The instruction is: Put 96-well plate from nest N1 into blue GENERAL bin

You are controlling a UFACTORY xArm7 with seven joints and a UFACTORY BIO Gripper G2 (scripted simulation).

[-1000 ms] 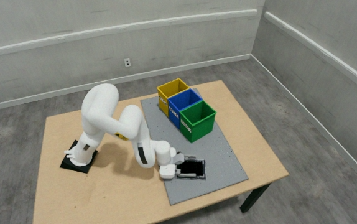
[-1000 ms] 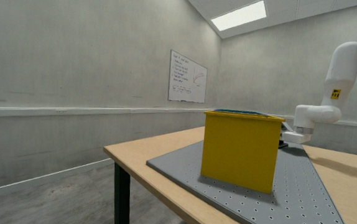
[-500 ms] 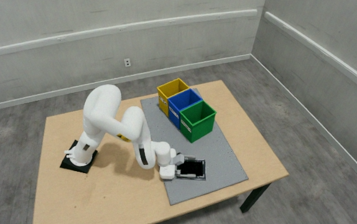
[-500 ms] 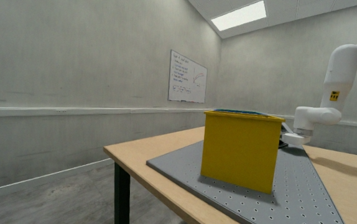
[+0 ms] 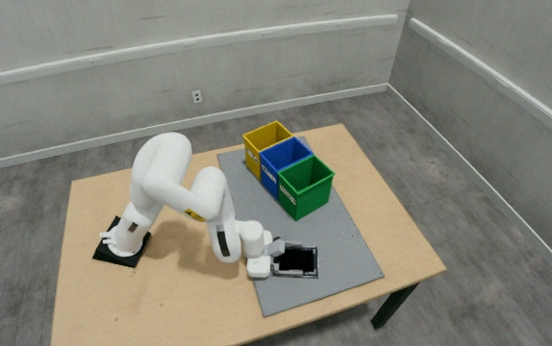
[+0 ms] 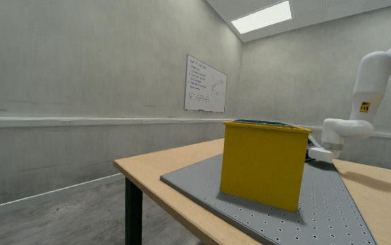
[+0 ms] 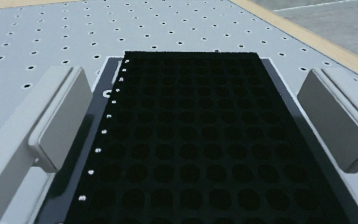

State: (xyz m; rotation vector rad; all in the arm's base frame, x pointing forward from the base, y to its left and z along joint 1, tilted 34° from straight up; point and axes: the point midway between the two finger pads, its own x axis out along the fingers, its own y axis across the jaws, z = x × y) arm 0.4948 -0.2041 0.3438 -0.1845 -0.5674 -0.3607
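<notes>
The black 96-well plate is 10 mm below my hand. Also, from my hand: blue bin: 360 mm to the left, 120 mm ahead, 60 mm above; then green bin: 240 mm to the left, 150 mm ahead, 60 mm above; then plate nest N1: 30 mm below.
</notes>
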